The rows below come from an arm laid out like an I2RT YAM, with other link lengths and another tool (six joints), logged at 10 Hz.
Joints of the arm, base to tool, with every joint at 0 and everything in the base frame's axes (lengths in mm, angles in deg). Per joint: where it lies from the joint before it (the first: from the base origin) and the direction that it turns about. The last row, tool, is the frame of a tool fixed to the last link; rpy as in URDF.
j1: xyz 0 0 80.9 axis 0 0 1
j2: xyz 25.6 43.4 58.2 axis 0 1 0
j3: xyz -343.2 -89.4 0 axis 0 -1 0
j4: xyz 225.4 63.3 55.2 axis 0 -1 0
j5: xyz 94.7 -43.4 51.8 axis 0 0 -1
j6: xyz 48.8 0 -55.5 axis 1 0 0
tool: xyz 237 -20 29 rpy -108.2 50.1 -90
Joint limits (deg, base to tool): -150..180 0..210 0..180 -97..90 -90..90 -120..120
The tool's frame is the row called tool.
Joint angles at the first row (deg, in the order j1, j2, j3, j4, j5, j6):
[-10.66, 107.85, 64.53, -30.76, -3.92, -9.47]
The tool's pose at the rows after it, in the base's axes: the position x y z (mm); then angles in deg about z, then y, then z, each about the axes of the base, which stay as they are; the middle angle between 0 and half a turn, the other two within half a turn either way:
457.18 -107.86 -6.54 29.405 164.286 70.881
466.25 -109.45 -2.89 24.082 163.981 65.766
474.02 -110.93 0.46 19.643 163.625 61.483
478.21 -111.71 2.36 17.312 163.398 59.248
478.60 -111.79 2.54 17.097 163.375 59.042
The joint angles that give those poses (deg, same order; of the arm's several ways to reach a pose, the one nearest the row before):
[-10.66, 108.03, 64.53, -29.89, -3.92, -9.48]
[-10.66, 108.03, 64.53, -28.40, -3.95, -9.47]
[-10.66, 108.03, 64.53, -27.11, -3.95, -9.45]
[-10.65, 108.03, 64.53, -26.41, -3.94, -9.45]
[-10.66, 108.03, 64.53, -26.35, -3.95, -9.45]

